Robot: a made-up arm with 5 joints.
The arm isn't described. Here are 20 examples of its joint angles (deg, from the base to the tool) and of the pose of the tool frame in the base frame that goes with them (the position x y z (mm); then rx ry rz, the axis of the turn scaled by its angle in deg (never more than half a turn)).
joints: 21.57 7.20 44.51 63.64 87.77
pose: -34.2 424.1 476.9 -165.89 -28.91 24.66
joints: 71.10 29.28 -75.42 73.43 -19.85
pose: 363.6 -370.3 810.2 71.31 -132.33 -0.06
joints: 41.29 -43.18 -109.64 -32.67 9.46
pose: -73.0 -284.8 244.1 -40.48 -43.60 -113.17
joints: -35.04 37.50 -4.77 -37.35 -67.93
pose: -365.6 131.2 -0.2 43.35 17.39 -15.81
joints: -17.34 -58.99 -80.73 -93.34 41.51
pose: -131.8 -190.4 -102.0 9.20 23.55 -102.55
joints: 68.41 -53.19 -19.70 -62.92 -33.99
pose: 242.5 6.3 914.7 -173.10 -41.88 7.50
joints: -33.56 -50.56 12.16 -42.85 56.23
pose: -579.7 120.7 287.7 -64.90 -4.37 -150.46
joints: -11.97 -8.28 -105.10 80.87 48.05
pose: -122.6 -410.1 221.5 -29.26 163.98 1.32
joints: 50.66 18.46 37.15 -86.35 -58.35
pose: 23.5 385.2 588.6 63.74 34.15 -33.94
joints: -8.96 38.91 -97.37 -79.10 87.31
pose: -105.2 -474.5 657.5 -35.60 -36.53 -73.63
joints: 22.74 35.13 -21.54 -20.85 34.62
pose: -285.6 77.0 761.6 106.50 130.93 33.65
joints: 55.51 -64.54 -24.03 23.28 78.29
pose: 68.9 -64.8 871.0 -81.33 -5.49 -46.84
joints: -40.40 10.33 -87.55 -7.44 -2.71
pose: -298.8 -402.1 164.1 -4.05 123.49 64.69
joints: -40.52 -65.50 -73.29 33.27 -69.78
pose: -73.7 -25.6 -198.4 -1.75 33.09 64.38
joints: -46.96 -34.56 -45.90 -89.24 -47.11
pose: -331.7 -152.5 -87.0 79.97 21.93 136.37
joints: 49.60 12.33 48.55 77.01 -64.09
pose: -47.7 432.7 558.5 34.32 -102.48 117.69
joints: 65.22 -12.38 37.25 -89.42 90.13
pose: 234.9 417.6 834.5 112.40 18.86 110.70
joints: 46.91 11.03 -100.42 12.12 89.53
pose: 250.9 -434.8 595.3 -26.31 -48.08 -11.67
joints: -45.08 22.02 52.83 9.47 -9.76
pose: 19.6 425.3 9.1 99.71 14.61 -5.53
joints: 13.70 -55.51 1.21 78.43 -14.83
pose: -342.5 170.2 753.6 -47.36 -164.19 3.55
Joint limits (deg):
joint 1: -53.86..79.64
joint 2: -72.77..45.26
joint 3: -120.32..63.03
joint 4: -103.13..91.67
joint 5: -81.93..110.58
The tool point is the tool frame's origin. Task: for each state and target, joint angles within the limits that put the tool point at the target. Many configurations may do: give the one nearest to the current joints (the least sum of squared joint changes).
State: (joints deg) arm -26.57 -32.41 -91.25 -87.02 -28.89
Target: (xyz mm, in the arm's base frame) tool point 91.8 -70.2 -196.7
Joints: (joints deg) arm -53.86 -72.77 -85.86 -64.23 -31.92
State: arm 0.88 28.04 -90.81 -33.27 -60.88
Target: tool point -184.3 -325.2 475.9
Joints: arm 15.86 -3.33 -79.86 -37.61 -72.91
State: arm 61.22 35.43 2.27 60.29 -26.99
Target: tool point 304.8 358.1 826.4
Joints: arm 77.77 -10.25 18.71 70.07 -23.83
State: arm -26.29 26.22 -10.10 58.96 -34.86
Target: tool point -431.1 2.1 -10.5
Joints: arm -37.45 29.62 -19.26 14.57 -80.28
